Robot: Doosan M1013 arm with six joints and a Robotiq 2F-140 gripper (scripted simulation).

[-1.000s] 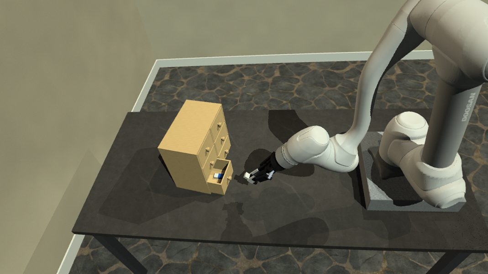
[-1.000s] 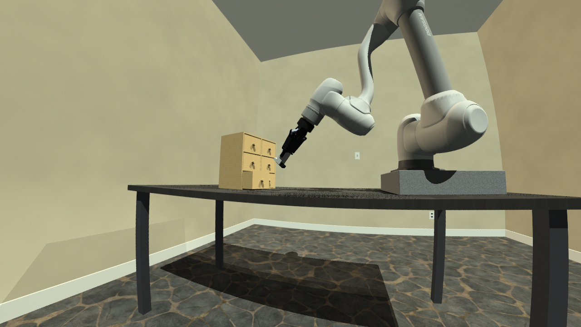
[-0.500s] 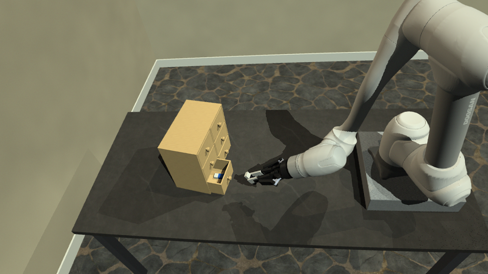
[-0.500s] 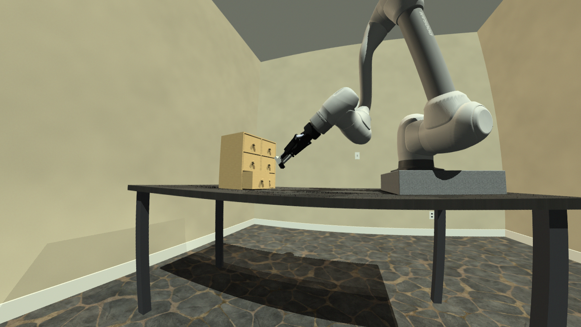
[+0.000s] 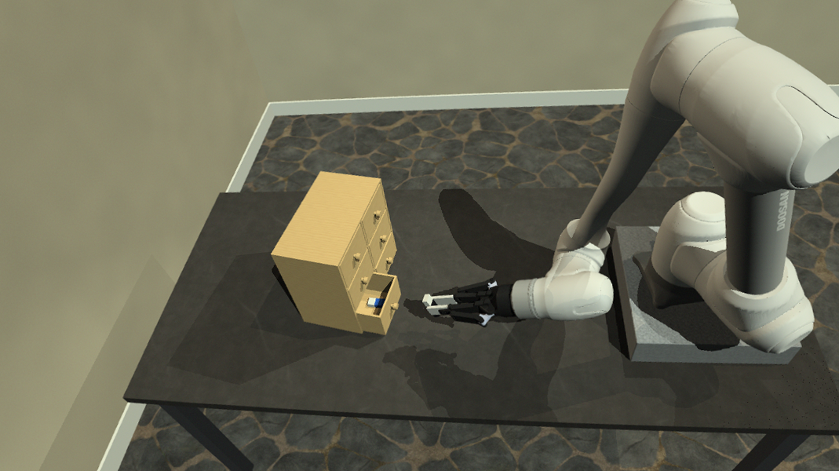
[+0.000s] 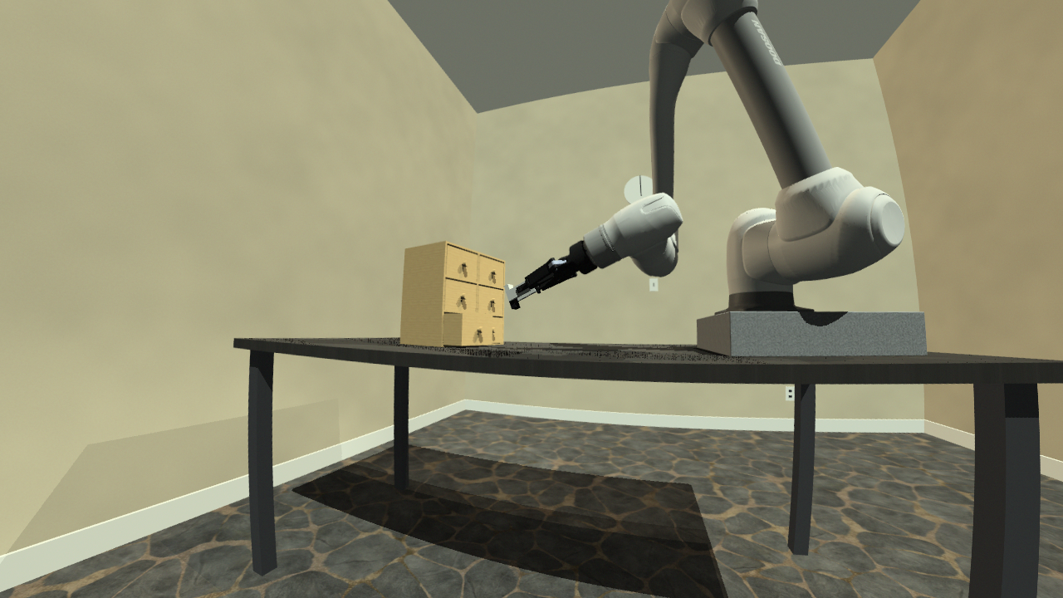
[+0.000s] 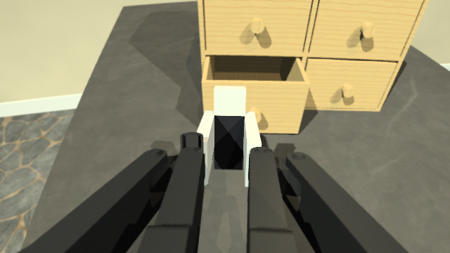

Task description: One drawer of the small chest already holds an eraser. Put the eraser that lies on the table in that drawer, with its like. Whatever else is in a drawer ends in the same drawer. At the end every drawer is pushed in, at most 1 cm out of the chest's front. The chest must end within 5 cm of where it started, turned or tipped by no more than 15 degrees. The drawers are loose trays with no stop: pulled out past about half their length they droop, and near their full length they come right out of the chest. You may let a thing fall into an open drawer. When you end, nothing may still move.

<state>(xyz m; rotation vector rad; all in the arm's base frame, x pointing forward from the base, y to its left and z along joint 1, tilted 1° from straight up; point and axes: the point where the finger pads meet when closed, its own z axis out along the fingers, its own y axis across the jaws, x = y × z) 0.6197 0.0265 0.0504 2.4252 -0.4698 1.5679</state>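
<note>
Now: hand 18 cm short of the blue eraser, 13 cm to the left of it and 13 cm above it.
</note>
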